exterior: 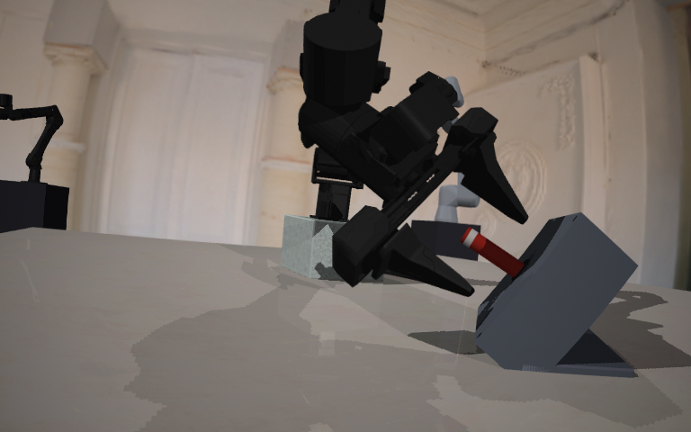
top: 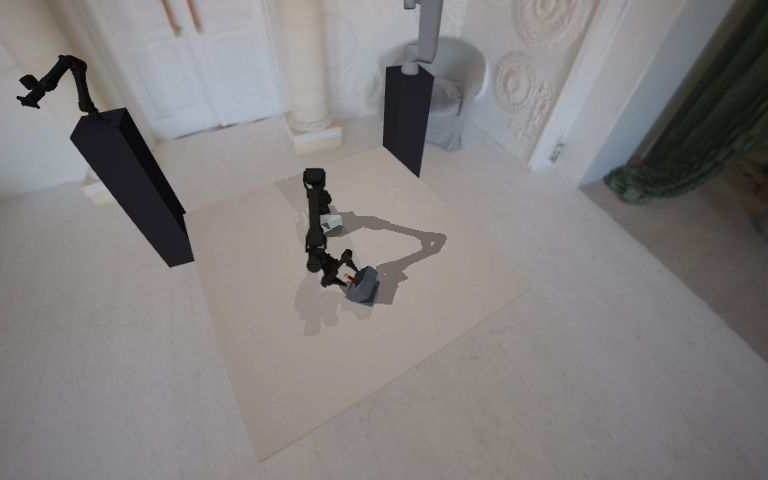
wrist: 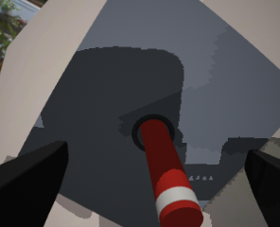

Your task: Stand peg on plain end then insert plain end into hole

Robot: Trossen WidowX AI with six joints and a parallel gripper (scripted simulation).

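Right now the red peg is 1 cm to the right of my gripper tip and 1 cm behind it. From my gripper tip the other things lie so: dark sloped panel (3 cm to the left, 3 cm below, 2 cm ahead); then panel foot (7 cm below, 5 cm to the left, 4 cm ahead).
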